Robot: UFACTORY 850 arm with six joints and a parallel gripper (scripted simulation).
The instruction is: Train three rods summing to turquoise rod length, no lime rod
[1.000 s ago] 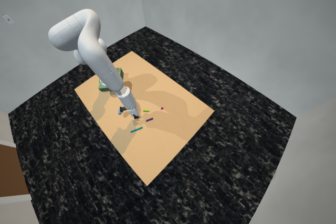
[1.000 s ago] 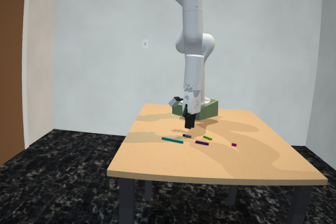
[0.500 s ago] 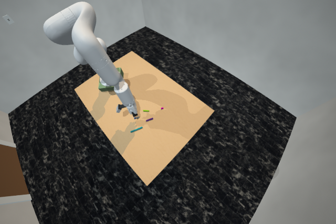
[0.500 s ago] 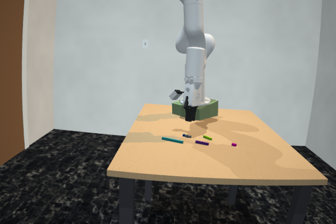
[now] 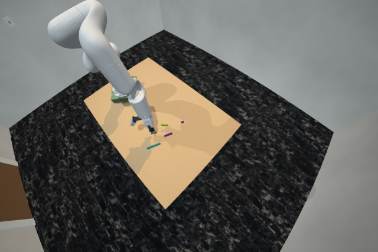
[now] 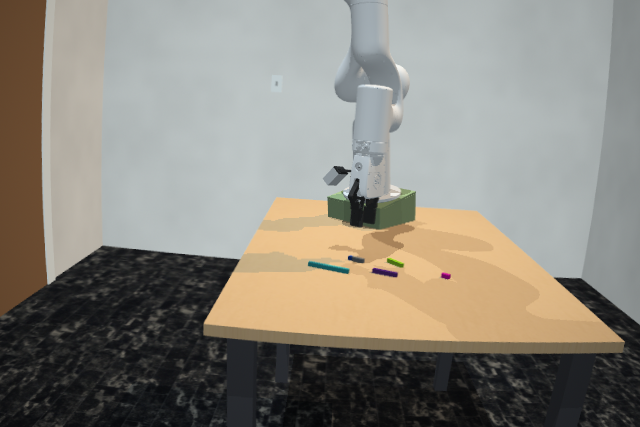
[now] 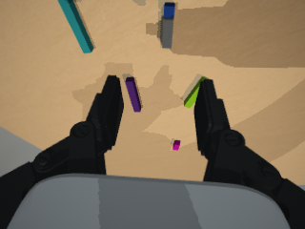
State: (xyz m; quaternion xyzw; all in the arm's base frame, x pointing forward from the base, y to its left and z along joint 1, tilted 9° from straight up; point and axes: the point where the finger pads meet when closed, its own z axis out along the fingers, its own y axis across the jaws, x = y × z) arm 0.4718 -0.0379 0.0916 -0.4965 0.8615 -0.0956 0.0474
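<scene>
Right now the purple rod is 8 cm ahead of my hand, 6 cm to the left of it and 11 cm below it. Also, from my hand: grey rod 11 cm below; then lime rod 9 cm to the left, 11 cm below; then blue rod 1 cm behind, 2 cm to the right, 11 cm below.
</scene>
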